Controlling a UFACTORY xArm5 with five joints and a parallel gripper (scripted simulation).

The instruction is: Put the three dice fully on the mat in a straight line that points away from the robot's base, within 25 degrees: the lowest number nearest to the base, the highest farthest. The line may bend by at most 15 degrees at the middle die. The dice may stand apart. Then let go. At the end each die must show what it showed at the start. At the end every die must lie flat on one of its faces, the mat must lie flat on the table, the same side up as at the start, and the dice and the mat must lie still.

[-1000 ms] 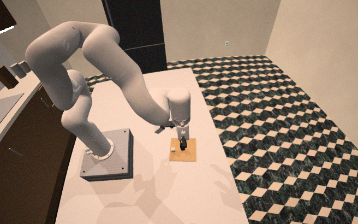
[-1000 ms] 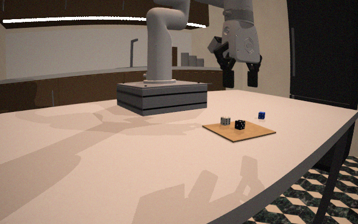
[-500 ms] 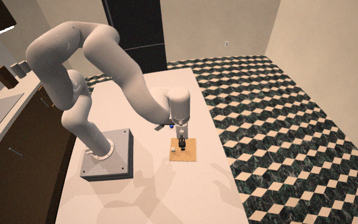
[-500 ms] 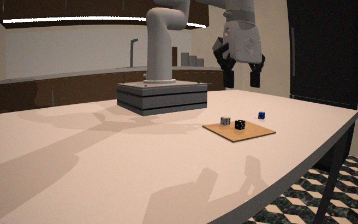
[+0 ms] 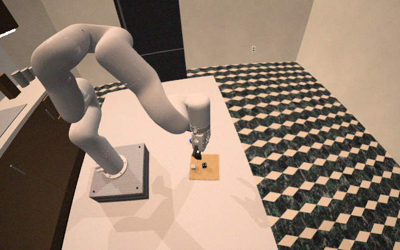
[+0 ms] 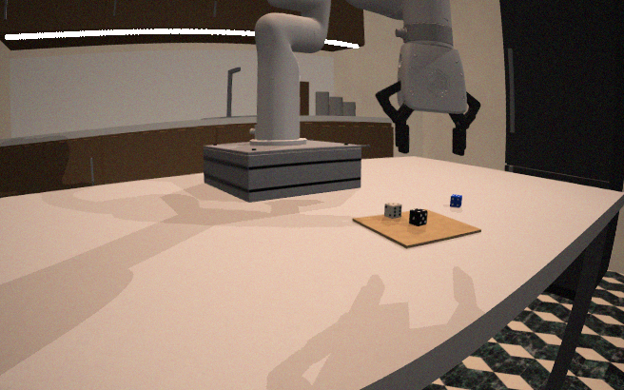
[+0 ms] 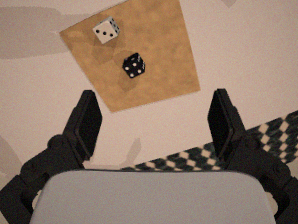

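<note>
Now: hand 14 cm to the right of the blue die, 10 cm above it and 1 cm past it. Also, from my hand: black die 10 cm below, 3 cm to the right; tan mat 11 cm below, 3 cm to the right; white die 10 cm below, 5 cm behind, 2 cm to the right.
</note>
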